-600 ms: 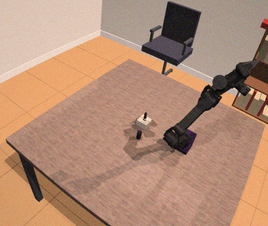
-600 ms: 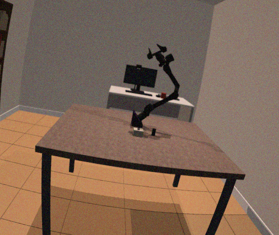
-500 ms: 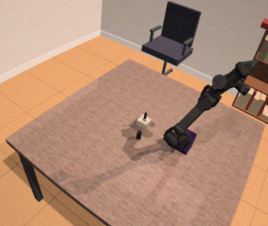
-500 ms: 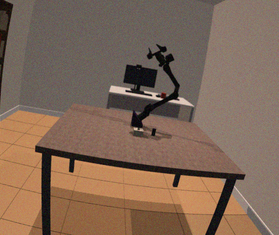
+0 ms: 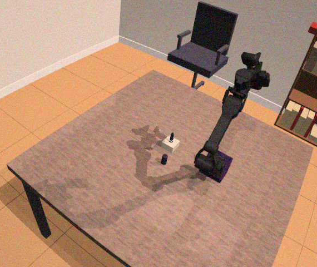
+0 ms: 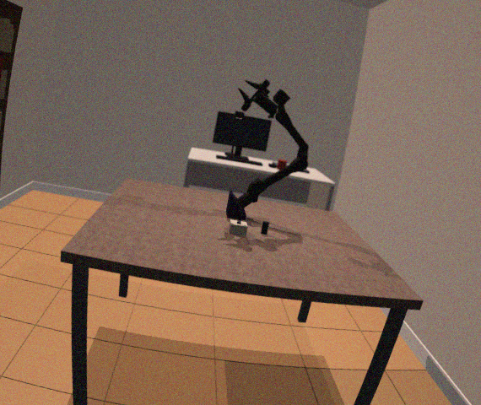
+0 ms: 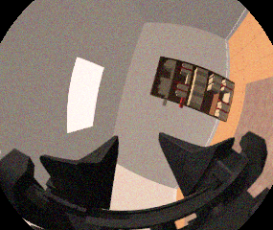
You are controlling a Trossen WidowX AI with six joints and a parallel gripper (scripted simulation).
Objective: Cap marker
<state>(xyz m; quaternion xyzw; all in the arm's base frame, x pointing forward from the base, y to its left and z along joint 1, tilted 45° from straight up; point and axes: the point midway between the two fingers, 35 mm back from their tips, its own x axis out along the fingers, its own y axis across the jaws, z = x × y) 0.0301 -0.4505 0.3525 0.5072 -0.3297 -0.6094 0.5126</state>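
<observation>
My gripper tip is now 24 cm short of the marker cap, 21 cm to the right of it and 62 cm above it. The rest, counted from my gripper tip: holder block: 28 cm ahead, 9 cm to the left, 62 cm below.
</observation>
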